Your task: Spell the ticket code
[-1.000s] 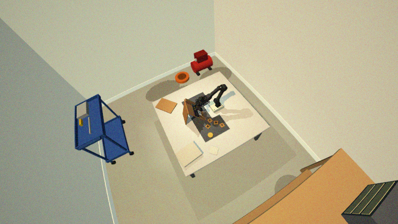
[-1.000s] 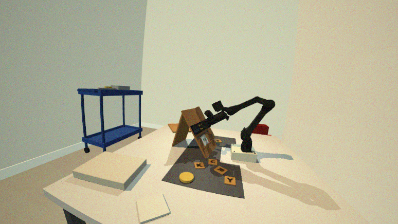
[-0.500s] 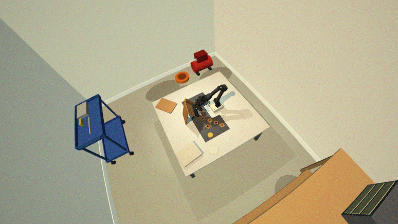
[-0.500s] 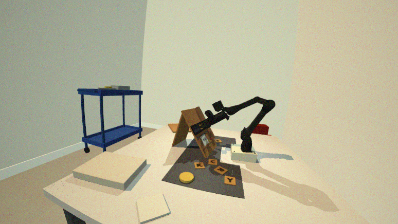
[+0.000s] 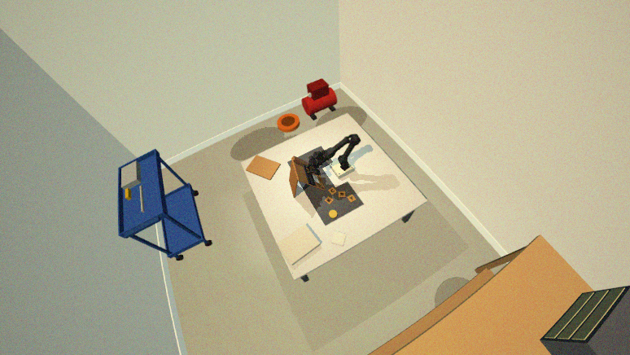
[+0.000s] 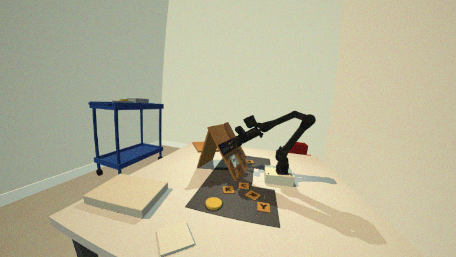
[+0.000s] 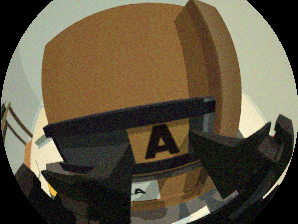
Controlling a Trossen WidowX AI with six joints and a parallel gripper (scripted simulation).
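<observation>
Right now my gripper tip is 3 cm past the white ticket, 6 cm to the right of it and 8 cm above it. Round my gripper tip: yellow disc (4 cm ahead, 40 cm to the left, 16 cm below); dark mat (12 cm behind, 8 cm to the left, 17 cm below); orange sheet (27 cm ahead, 43 cm to the right, 16 cm below).
</observation>
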